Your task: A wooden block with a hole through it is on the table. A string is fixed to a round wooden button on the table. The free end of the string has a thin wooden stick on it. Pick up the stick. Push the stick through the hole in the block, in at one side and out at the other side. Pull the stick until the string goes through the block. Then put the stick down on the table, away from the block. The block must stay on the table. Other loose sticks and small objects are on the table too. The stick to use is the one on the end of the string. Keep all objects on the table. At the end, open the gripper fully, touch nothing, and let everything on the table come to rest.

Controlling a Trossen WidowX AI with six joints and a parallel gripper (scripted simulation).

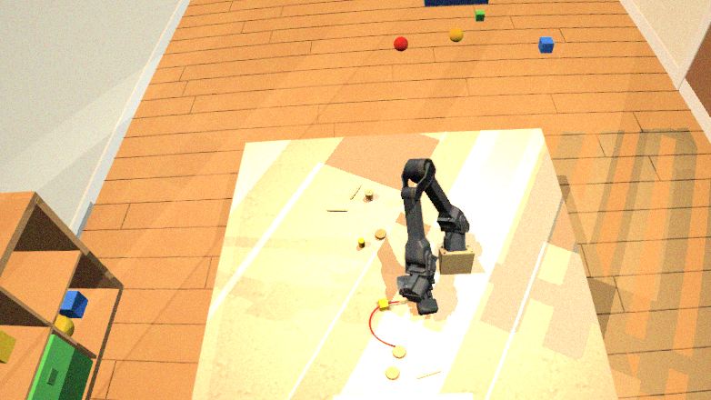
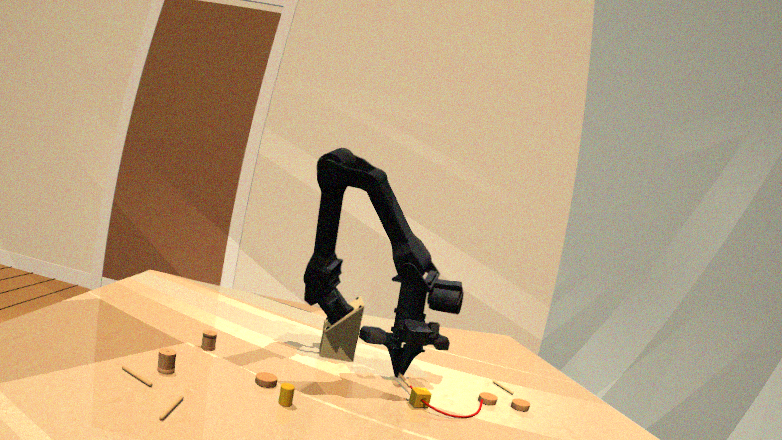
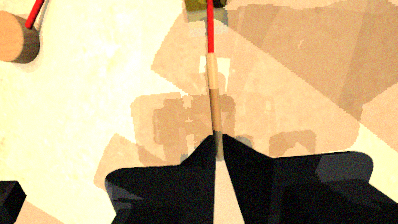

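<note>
Right now the yellow wooden block is 12 cm ahead of my gripper tip, 1 cm to the left of it and 1 cm above it. Also, from my gripper tip: thin wooden stick: 4 cm ahead, 1 cm above; yellow cylinder: 16 cm ahead, 24 cm to the right, 1 cm above; round button: 9 cm ahead, 17 cm to the left.
</note>
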